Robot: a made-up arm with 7 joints. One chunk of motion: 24 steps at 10 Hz.
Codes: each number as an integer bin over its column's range. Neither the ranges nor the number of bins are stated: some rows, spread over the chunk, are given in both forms.
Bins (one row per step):
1: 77 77 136 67 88 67
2: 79 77 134 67 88 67
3: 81 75 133 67 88 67
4: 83 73 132 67 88 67
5: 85 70 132 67 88 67
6: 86 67 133 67 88 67
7: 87 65 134 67 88 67
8: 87 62 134 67 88 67
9: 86 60 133 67 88 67
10: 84 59 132 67 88 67
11: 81 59 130 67 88 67
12: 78 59 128 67 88 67
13: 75 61 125 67 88 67
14: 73 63 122 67 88 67
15: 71 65 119 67 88 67
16: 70 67 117 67 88 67
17: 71 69 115 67 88 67
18: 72 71 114 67 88 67
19: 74 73 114 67 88 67
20: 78 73 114 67 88 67
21: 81 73 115 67 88 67
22: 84 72 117 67 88 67
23: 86 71 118 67 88 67
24: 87 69 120 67 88 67
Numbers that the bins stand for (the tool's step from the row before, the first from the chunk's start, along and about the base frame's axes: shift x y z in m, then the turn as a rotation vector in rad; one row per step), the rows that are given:
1: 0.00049 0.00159 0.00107 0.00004 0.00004 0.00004
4: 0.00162 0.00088 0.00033 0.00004 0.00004 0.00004
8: 0.00238 -0.00106 0.00070 0.00004 0.00004 0.00004
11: 0.00125 -0.00159 -0.00004 0.00004 0.00004 0.00004
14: -0.00026 -0.00088 -0.00151 0.00004 0.00004 0.00004
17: -0.00064 0.00018 -0.00280 0.00004 0.00004 0.00004
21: 0.00125 0.00088 -0.00280 0.00004 0.00004 0.00004
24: 0.00238 0.00018 -0.00188 0.00004 0.00004 0.00004
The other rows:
2: 0.00087 0.00159 0.00070 0.00004 0.00004 0.00004
3: 0.00125 0.00124 0.00051 0.00004 0.00004 0.00004
5: 0.00200 0.00035 0.00033 0.00004 0.00004 0.00004
6: 0.00219 -0.00018 0.00051 0.00004 0.00004 0.00004
7: 0.00238 -0.00053 0.00070 0.00004 0.00004 0.00004
9: 0.00219 -0.00141 0.00051 0.00004 0.00004 0.00004
10: 0.00181 -0.00159 0.00033 0.00004 0.00004 0.00004
12: 0.00068 -0.00159 -0.00041 0.00004 0.00004 0.00004
13: 0.00012 -0.00124 -0.00096 0.00004 0.00004 0.00004
15: -0.00064 -0.00053 -0.00207 0.00004 0.00004 0.00004
16: -0.00082 -0.00018 -0.00244 0.00004 0.00004 0.00004
18: -0.00045 0.00053 -0.00299 0.00004 0.00004 0.00004
19: -0.00007 0.00088 -0.00299 0.00004 0.00004 0.00004
20: 0.00068 0.00088 -0.00299 0.00004 0.00004 0.00004
22: 0.00181 0.00071 -0.00244 0.00004 0.00004 0.00004
23: 0.00219 0.00053 -0.00225 0.00004 0.00004 0.00004

